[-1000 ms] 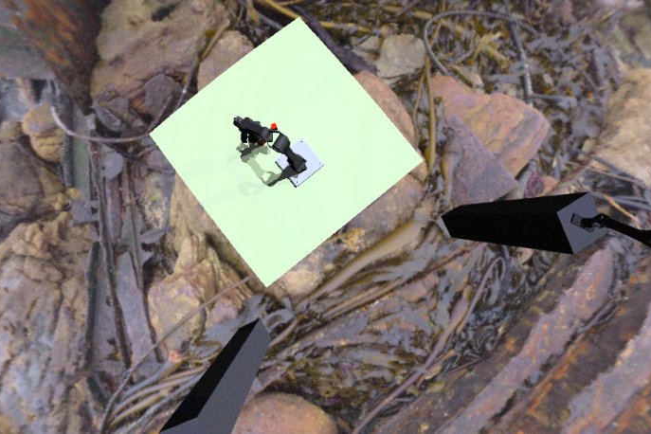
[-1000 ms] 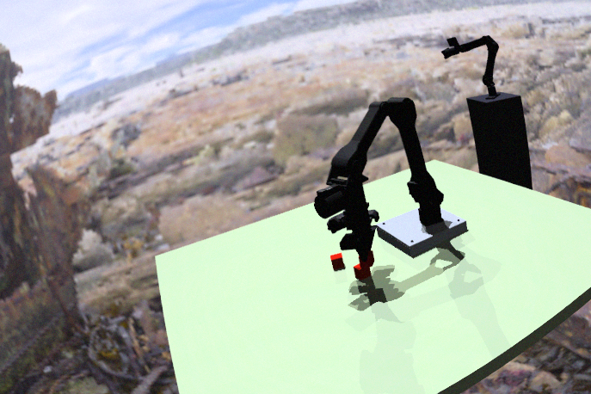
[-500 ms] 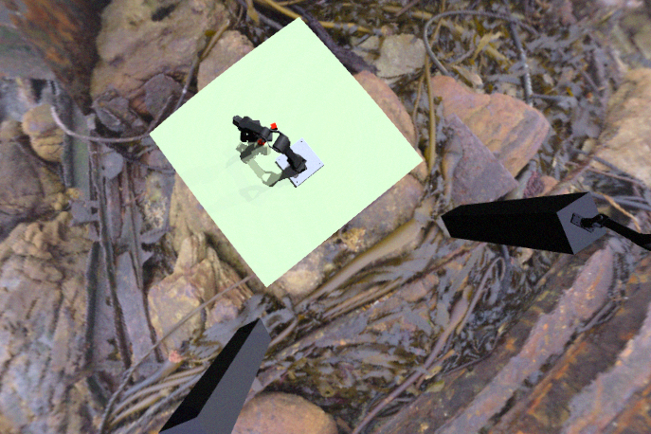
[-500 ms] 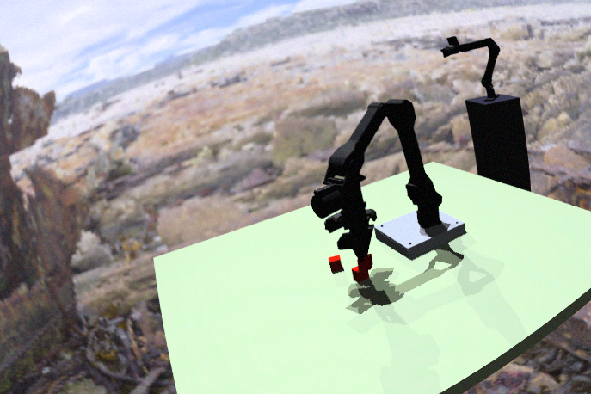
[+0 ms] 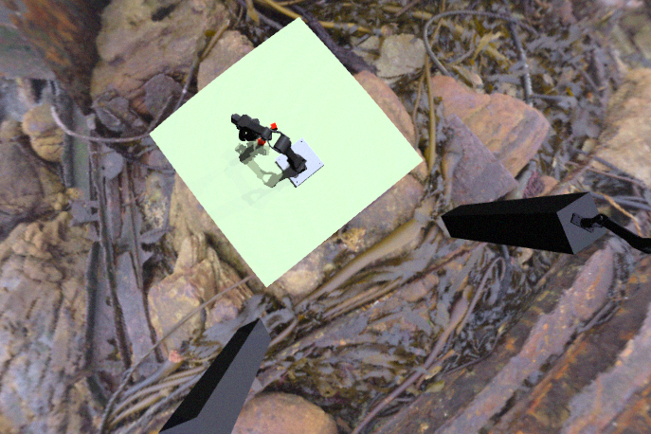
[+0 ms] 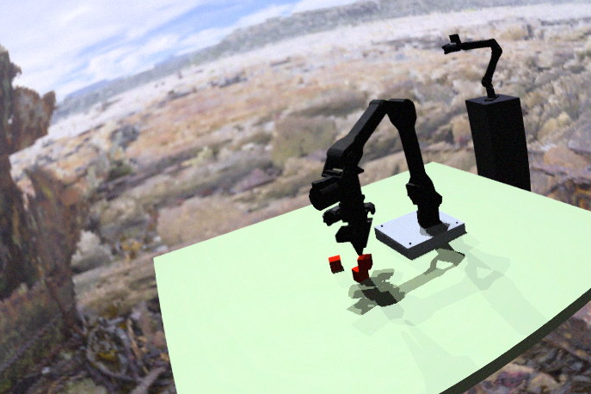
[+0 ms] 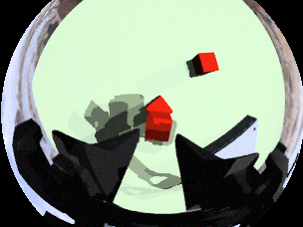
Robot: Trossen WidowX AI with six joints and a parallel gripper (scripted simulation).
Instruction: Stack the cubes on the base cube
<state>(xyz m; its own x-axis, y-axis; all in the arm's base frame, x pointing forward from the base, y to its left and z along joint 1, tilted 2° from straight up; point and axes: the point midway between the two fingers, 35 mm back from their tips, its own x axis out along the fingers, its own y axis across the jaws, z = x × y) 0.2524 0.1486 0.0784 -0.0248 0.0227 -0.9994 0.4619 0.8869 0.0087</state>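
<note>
Right now my gripper tip is 3 cm above the red cube.
</note>
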